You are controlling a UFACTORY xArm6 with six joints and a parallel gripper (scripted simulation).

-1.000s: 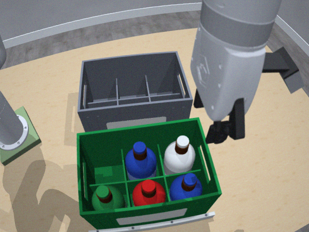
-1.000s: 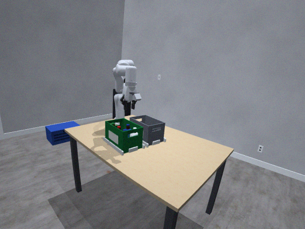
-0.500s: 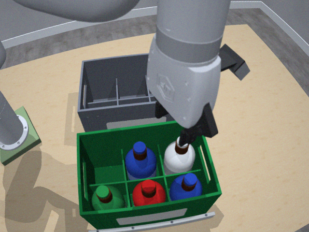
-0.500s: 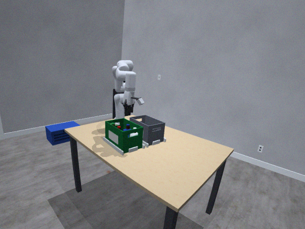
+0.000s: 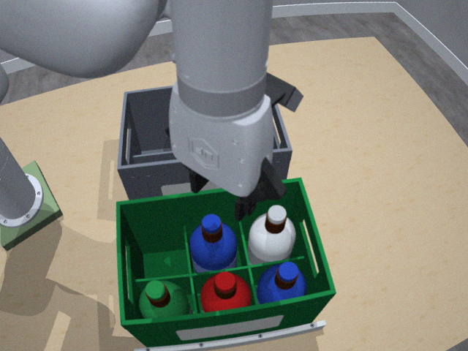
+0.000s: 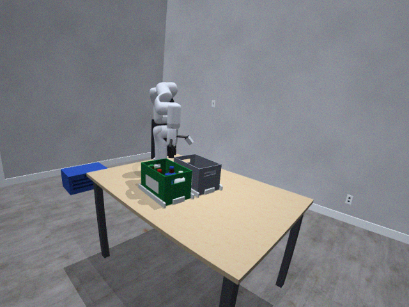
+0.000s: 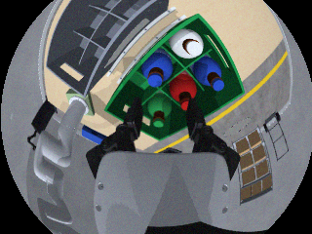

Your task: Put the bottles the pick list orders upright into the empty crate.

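Now: the green crate 17 cm below my hand, 3 cm to the right of it and 2 cm behind it. From my hand the other things lie so: red-label bottle (16 cm below, 8 cm to the right, 2 cm behind); white-label bottle (16 cm below, 8 cm ahead); green bottle (16 cm below, 11 cm behind, 6 cm to the right).
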